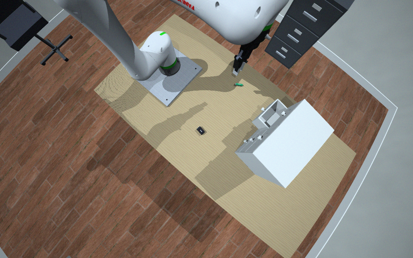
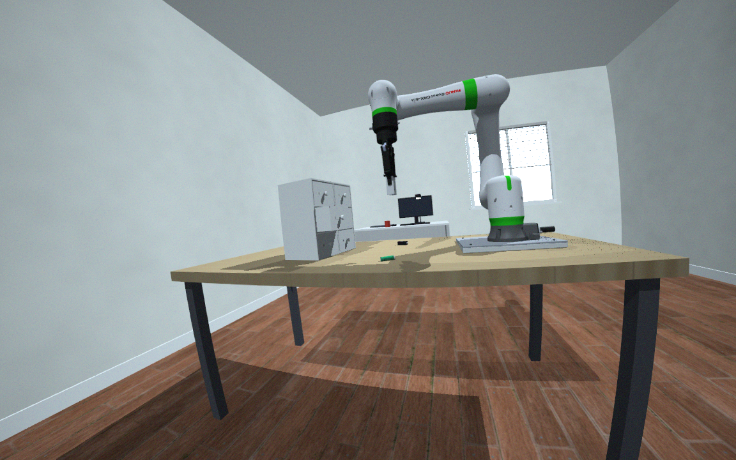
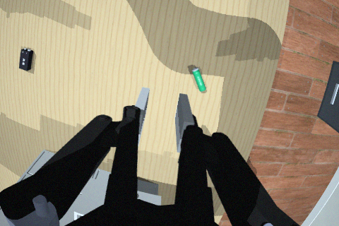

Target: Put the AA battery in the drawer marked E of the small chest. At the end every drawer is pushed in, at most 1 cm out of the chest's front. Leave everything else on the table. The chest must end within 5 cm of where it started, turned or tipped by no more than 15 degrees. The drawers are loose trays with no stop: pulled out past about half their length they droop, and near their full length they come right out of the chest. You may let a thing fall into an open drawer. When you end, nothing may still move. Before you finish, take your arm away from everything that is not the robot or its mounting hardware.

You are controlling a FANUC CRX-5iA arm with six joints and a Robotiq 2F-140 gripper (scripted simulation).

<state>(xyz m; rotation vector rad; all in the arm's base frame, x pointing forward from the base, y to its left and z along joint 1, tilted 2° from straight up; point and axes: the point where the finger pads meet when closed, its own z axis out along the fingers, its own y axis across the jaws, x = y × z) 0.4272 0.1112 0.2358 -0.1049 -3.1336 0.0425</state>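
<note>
Right now my hand is 20 mm short of the green AA battery, 70 mm to the right of it and 250 mm above it. Round my hand: black block: 330 mm to the right, 250 mm below.
</note>
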